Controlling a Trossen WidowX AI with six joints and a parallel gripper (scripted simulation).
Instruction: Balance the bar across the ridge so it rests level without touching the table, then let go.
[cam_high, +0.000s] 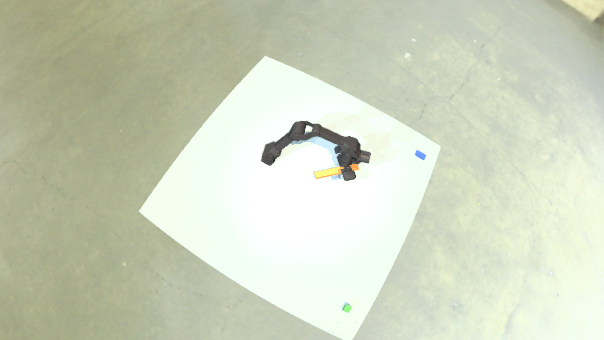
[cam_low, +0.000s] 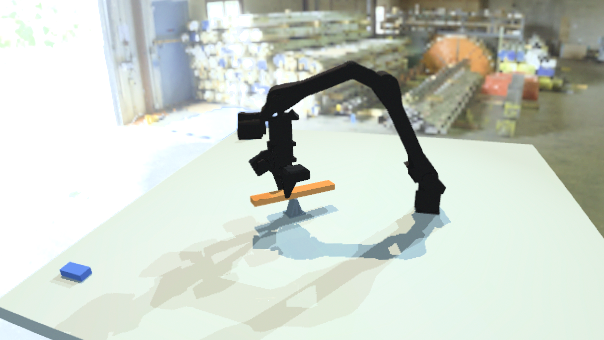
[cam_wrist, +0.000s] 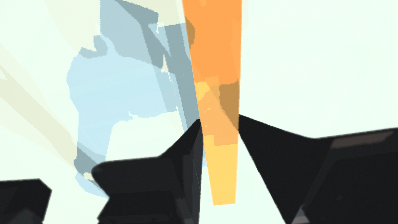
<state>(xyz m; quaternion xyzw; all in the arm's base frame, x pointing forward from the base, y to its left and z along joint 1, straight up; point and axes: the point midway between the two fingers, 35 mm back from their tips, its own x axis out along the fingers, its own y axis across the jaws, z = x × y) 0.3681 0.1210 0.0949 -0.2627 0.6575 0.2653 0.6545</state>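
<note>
My gripper tip is now 20 mm past the orange bar and 20 mm to the left of it. From my gripper tip the other things lie so: blue block 370 mm ahead, 380 mm to the left, 50 mm below; then green block 370 mm ahead, 620 mm to the right, 40 mm below.
</note>
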